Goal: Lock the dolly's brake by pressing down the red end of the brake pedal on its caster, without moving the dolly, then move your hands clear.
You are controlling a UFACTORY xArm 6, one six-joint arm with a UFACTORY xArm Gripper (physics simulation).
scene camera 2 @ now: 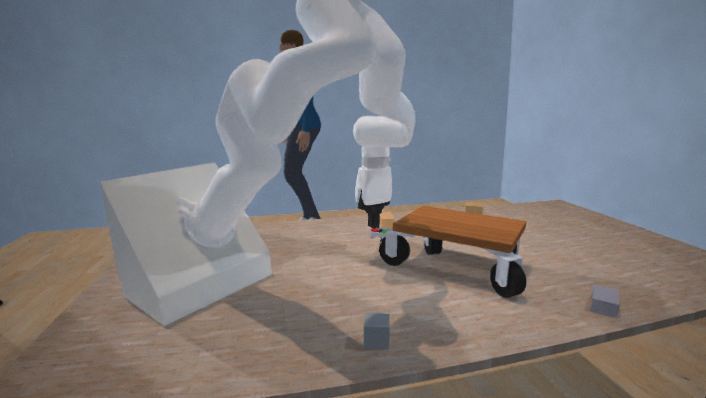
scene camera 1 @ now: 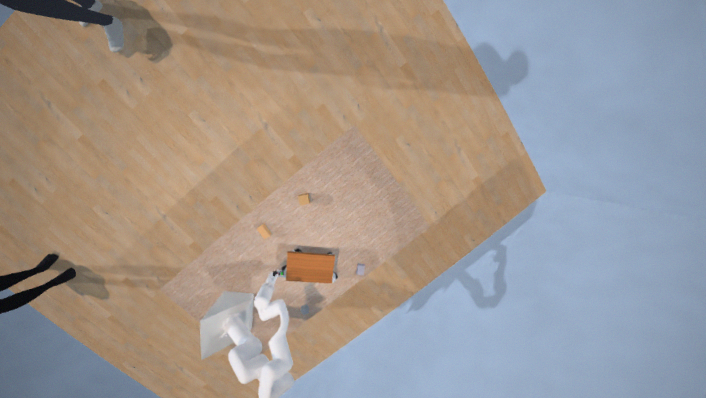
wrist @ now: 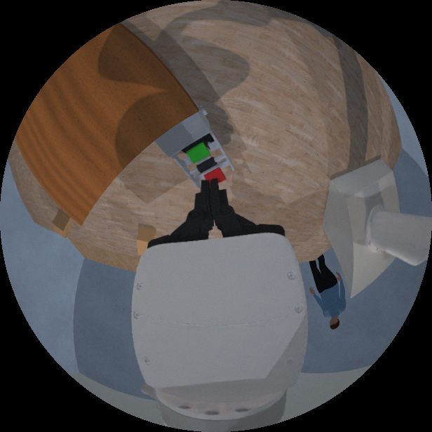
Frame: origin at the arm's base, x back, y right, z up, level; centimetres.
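Seen in the pictures: gripper, fingertip midpoint: (scene camera 2: 373, 226) (scene camera 1: 275, 272); arm's base, origin of the base link: (scene camera 2: 209, 225) (scene camera 1: 231, 321).
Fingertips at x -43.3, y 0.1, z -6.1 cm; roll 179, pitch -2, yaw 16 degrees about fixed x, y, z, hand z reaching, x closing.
Offsets run from my fingertips to a thing's top centre. "spot": to the spot under its first point.
The dolly {spot: dx -19.5, dy +14.1, dz +3.3 cm} (scene camera 1: 310, 267) (scene camera 2: 460, 227) (wrist: 100, 100) has a brown wooden deck on black-wheeled casters. The brake pedal sits on the caster at its near-arm end. The pedal's red end {spot: dx +0.3, dy +2.0, dz -0.4 cm} (scene camera 2: 375, 230) (wrist: 215, 175) points away from the deck, and its green end {spot: dx -1.2, dy +4.2, dz -0.4 cm} (scene camera 2: 383, 232) (wrist: 198, 152) lies nearer the deck. My gripper (scene camera 1: 275, 273) (scene camera 2: 374, 227) (wrist: 211, 189) is shut and empty, pointing down. Its fingertips are right at the red end, overlapping its edge in the wrist view. Whether they touch it, and the pedal's exact tilt, I cannot tell.
Two tan blocks {dx -49.1, dy -17.5, dz -3.2 cm} (scene camera 1: 304, 199) {dx -14.9, dy -23.0, dz -4.8 cm} (scene camera 1: 264, 231) lie behind the dolly. A grey-blue block {dx +15.0, dy +36.4, dz -4.6 cm} (scene camera 2: 376, 331) and a grey-purple block {dx -35.6, dy +45.6, dz -6.1 cm} (scene camera 1: 360, 269) (scene camera 2: 605, 301) lie on the front side. The white slanted arm base (scene camera 1: 215, 330) (scene camera 2: 145, 260) (wrist: 345, 215) stands beside the dolly. People stand farther off.
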